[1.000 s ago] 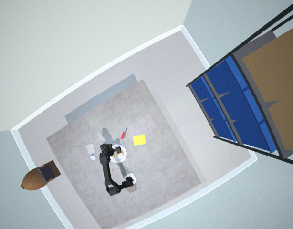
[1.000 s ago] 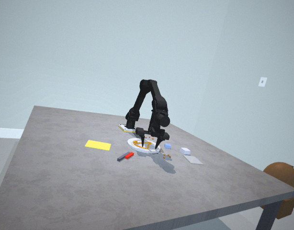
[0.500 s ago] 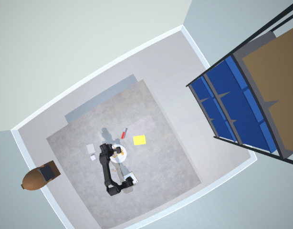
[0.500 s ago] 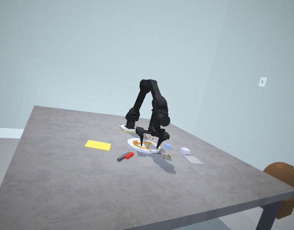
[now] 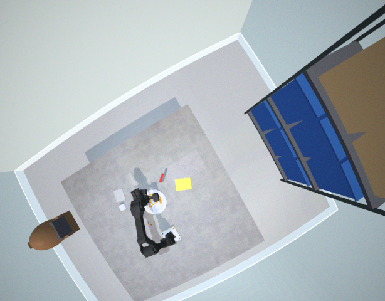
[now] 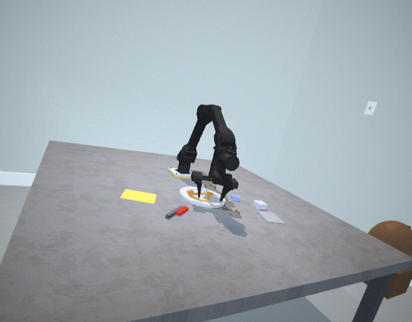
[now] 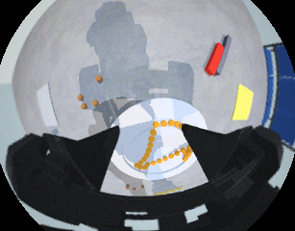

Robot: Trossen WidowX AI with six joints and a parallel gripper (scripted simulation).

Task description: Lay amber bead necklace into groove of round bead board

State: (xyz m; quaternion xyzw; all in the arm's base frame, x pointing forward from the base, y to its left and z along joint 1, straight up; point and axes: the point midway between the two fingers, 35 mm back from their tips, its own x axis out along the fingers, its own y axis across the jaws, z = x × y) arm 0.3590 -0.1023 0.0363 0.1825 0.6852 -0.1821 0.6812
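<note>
My gripper tip is 60 mm past the round white bead board, 10 mm to the right of it and 10 mm above it. The rest, counted from my gripper tip: white block: 240 mm to the left, 70 mm ahead, 10 mm below; blue block: 180 mm to the left, 30 mm behind, 10 mm below; grey tool: 180 mm to the right, 40 mm ahead, 10 mm below.
</note>
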